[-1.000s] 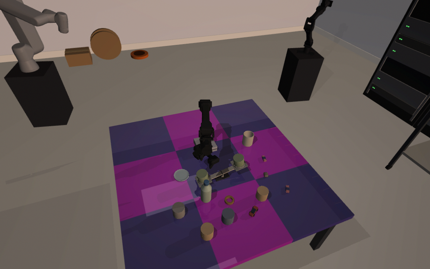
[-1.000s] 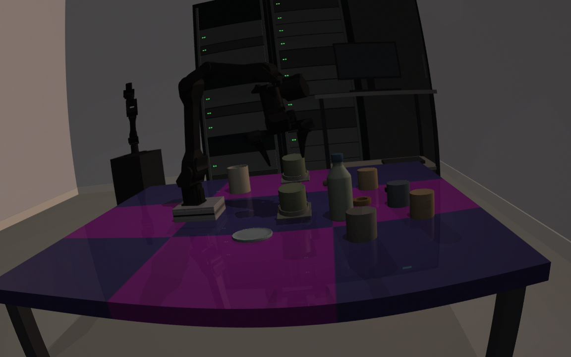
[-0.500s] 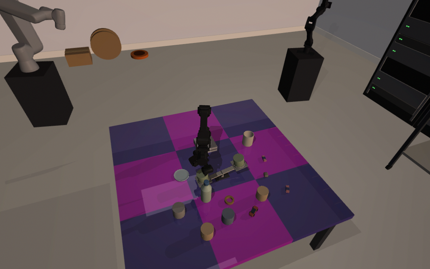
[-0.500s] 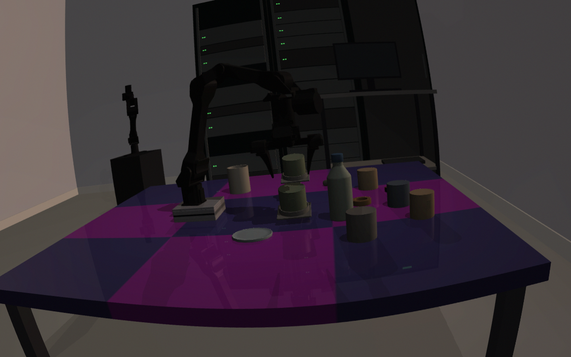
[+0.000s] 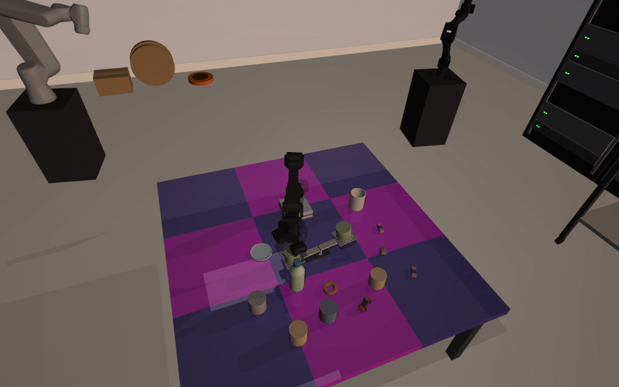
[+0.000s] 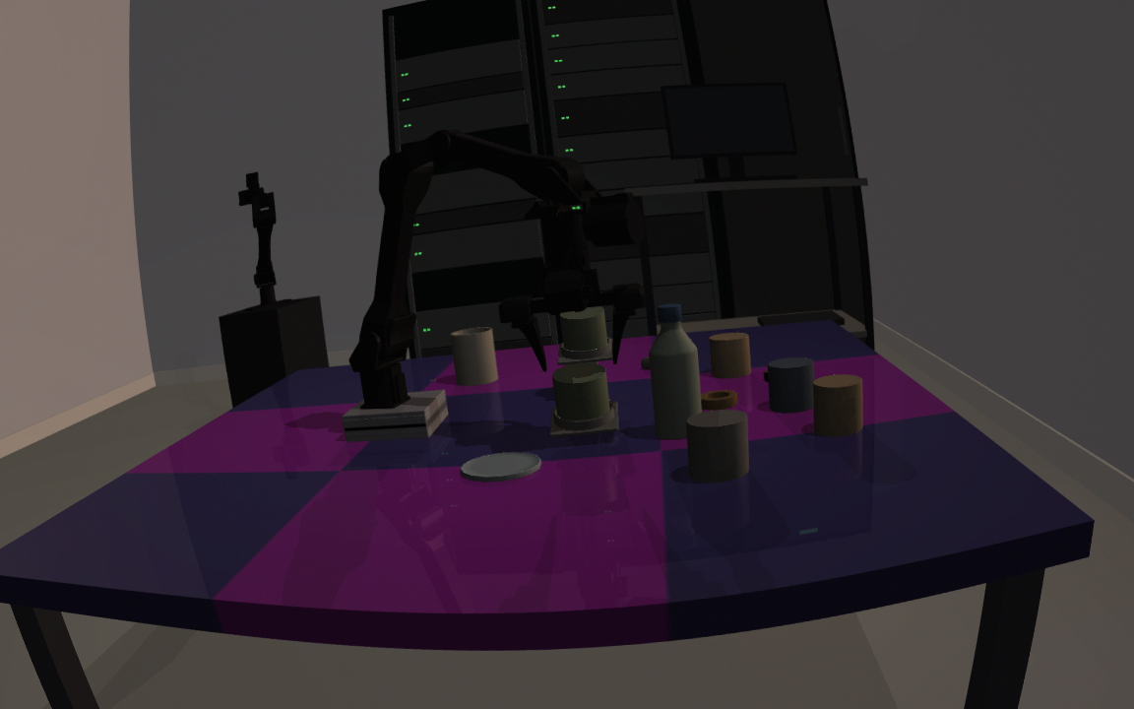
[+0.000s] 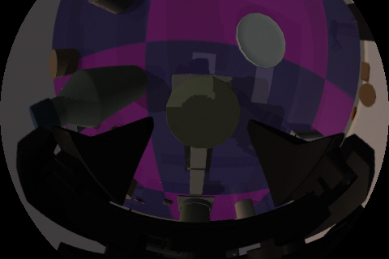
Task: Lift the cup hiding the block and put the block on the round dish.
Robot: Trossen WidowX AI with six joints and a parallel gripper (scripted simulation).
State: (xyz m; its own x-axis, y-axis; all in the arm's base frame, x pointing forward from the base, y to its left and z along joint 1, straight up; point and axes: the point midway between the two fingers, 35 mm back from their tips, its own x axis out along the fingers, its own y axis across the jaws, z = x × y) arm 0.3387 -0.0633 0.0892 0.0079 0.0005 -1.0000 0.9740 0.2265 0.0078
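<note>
The grey block is 6 cm below my gripper tip. Round my gripper tip: bottle: 13 cm ahead, 2 cm above; grey balance: 13 cm to the left, 7 cm below, 3 cm behind; balance beam: 13 cm to the left, 6 cm below, 3 cm behind.
</note>
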